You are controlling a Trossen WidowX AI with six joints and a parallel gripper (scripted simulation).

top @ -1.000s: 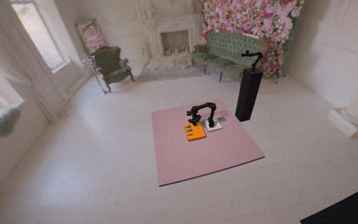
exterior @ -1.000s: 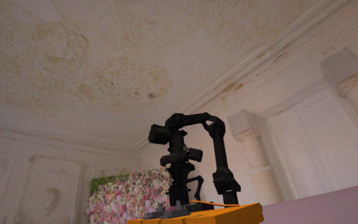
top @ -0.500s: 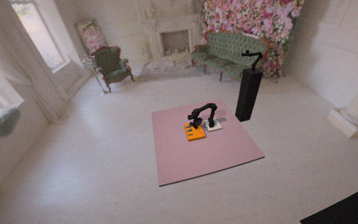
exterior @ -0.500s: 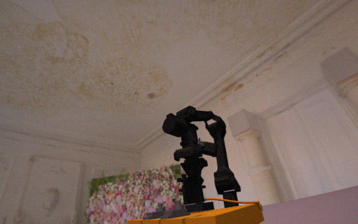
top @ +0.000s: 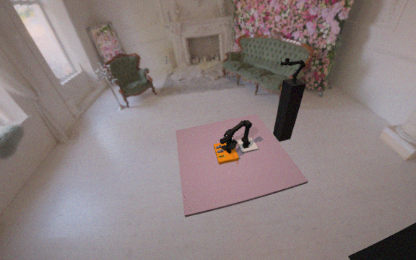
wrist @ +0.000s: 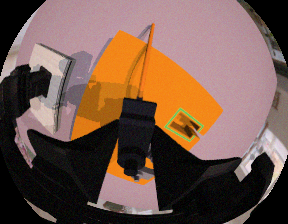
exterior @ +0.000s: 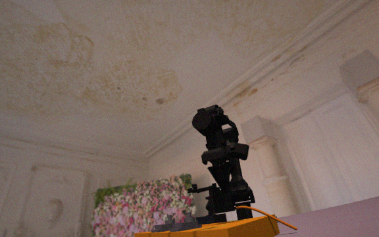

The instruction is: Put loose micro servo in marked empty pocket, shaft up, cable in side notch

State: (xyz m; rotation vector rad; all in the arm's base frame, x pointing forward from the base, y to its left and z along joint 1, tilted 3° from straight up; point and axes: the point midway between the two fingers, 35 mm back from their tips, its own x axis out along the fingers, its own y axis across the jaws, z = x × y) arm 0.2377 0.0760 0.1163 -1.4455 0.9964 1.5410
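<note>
Right now the orange deck is 10 cm below my gripper tip, 7 cm to the right of it and 1 cm behind it.
</note>
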